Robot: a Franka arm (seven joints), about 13 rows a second.
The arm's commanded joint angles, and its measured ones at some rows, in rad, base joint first. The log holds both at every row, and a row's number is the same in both.
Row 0, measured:
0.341, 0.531, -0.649, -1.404, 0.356, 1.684, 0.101
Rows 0 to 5, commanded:
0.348, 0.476, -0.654, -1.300, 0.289, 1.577, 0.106
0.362, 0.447, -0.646, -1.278, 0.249, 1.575, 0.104
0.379, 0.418, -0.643, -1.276, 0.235, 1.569, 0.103
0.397, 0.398, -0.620, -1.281, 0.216, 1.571, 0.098
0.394, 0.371, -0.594, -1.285, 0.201, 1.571, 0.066
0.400, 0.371, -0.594, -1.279, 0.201, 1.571, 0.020
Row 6, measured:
0.391, 0.399, -0.613, -1.272, 0.234, 1.582, 0.077
